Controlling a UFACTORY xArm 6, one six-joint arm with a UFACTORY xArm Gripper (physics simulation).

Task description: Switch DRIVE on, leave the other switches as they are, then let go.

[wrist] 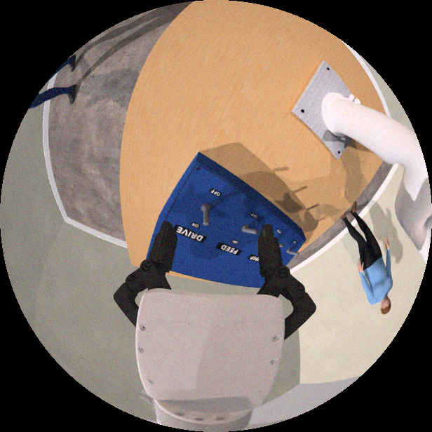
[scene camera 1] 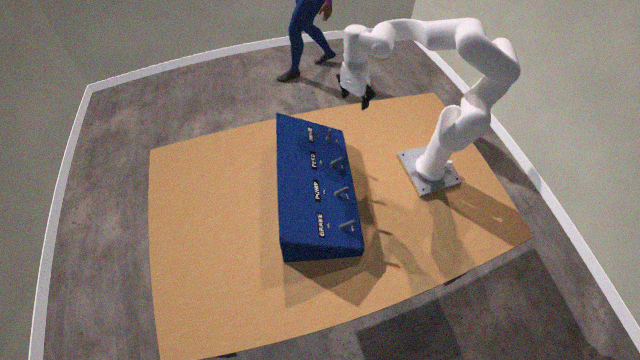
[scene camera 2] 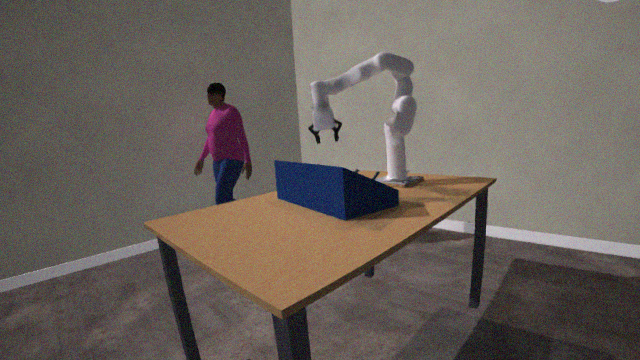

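Where they show: gripper, fingertip midpoint: [scene camera 1: 355,102] [scene camera 2: 327,142]; arm's base at its link origin: [scene camera 1: 430,168] [scene camera 2: 397,178].
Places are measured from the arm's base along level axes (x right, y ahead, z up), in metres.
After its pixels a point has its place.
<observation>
A blue sloped switch box [scene camera 1: 305,200] @(x -0.088, y 0.533, z 0.117 m) [scene camera 2: 310,185] @(x -0.021, y 0.605, z 0.073 m) [wrist: 190,260] stands on the table. The DRIVE lever [scene camera 1: 328,134] @(x 0.170, y 0.385, z 0.100 m) [wrist: 206,215] leans towards its ON label [wrist: 195,225]. The FEED lever [scene camera 1: 336,162] @(x 0.049, y 0.391, z 0.088 m) [wrist: 250,230], PUMP lever [scene camera 1: 341,192] @(x -0.071, y 0.411, z 0.088 m) and BRAKE lever [scene camera 1: 347,225] @(x -0.188, y 0.429, z 0.091 m) lean towards their OFF labels. My gripper [scene camera 1: 354,101] @(x 0.202, y 0.285, z 0.212 m) [scene camera 2: 328,141] @(x 0.202, y 0.285, z 0.212 m) [wrist: 216,231] is wide open and empty. It hangs above and apart from the box near its DRIVE end. In the wrist view a finger partly covers the area by FEED and PUMP. The lever faces are mostly hidden in scene camera 2.
The wooden table [scene camera 1: 210,280] @(x -0.233, y 0.888, z -0.021 m) [scene camera 2: 250,250] @(x -0.194, y 0.977, z -0.021 m) [wrist: 200,75] bears the arm's base plate [scene camera 1: 434,187] @(x -0.089, y 0.025, z 0.001 m) [wrist: 315,107]. A person in a pink top [scene camera 2: 226,132] stands behind the table. A person in a light blue top [wrist: 376,280] shows in the wrist view.
</observation>
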